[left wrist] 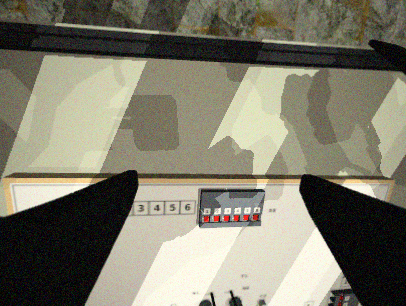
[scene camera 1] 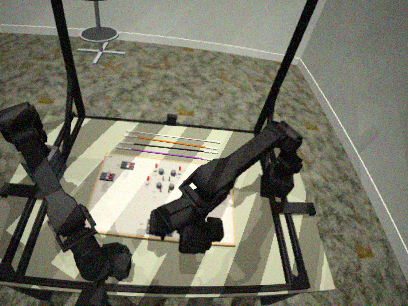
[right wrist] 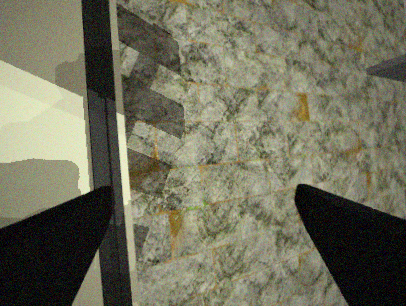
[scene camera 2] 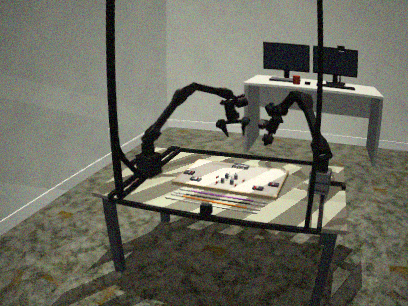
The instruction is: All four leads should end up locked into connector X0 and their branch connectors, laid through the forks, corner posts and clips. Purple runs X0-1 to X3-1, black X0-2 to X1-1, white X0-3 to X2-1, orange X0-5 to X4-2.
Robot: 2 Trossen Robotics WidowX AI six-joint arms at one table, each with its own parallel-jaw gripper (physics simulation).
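Frame: origin at the left arm's base, x ahead, y left, z up, level; metres.
Seen in the pictures: left gripper, fingertip midpoint: (left wrist: 218,180) (scene camera 1: 178,241) (scene camera 2: 235,136); right gripper, fingertip midpoint: (scene camera 1: 116,295) (right wrist: 206,193); left arm's base, link origin: (scene camera 1: 281,173) (scene camera 2: 148,154); right arm's base, link origin: (scene camera 2: 321,170).
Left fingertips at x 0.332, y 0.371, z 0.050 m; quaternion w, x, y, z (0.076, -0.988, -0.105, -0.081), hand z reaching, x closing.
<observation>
Offsets run from my left fingertips to a thing's top centre. "spot": to the spot under its first point.
The purple lead @[spot: dx +0.146, dy -0.419, dz -0.158 m] (scene camera 1: 165,154) (scene camera 2: 215,194) and orange lead @[spot: dx +0.144, dy -0.492, dz -0.156 m] (scene camera 1: 170,142) (scene camera 2: 225,203) lie straight beside the board @[dx +0.095, dy -0.213, dz -0.143 m] (scene camera 1: 120,210) (scene camera 2: 215,169) (left wrist: 150,235), with the black and white leads alongside. Connector X0 @[spot: dx +0.072, dy -0.080, dz -0.133 m] (left wrist: 231,207) (scene camera 2: 240,166) has a row of red tabs at the board's edge. Two branch connectors @[dx +0.269, dy -0.301, dz -0.133 m] (scene camera 1: 127,165) @[spot: dx +0.324, dy -0.225, dz -0.133 m] (scene camera 1: 107,176) show at the board's left in scene camera 1; labels are unreadable. Grey holders and red-tipped pieces stand mid-board. My left gripper (left wrist: 218,180) (scene camera 2: 235,134) is open and empty, high above the board near X0. My right gripper (right wrist: 206,193) is open and empty, high near the table's edge.
A dark frame rail (left wrist: 200,50) (right wrist: 102,150) runs along the table edge, with uprights (scene camera 2: 111,75) at the corners. In scene camera 1 the left arm covers part of the board. A desk (scene camera 2: 255,80) with monitors stands behind the table in scene camera 2.
</observation>
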